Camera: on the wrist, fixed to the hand. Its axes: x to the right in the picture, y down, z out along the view.
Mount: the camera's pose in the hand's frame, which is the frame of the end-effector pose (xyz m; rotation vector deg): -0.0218 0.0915 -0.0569 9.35 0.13 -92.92
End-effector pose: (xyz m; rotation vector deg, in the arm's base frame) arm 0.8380 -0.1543 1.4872 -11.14 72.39 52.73
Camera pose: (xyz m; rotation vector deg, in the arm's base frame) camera 0.7337 -0.1399 1.5188 -51.89 44.10 -33.11
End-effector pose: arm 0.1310 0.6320 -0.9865 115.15 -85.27 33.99
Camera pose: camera 0.0360 0.6650 -0.9421 142.56 27.17 -1.66
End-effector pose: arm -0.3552 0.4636 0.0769 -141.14 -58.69 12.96
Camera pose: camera -0.2950 0.3718 0.0832 -50.30 -137.67 -12.87
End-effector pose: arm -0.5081 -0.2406 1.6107 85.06 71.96 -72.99
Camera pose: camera -0.4073 -0.2073 1.6393 -12.02 -120.89 110.90
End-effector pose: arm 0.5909 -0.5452 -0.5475 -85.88 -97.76 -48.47
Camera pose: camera 0.6884 -0.5939 -0.5330 18.53 -156.39 -75.35
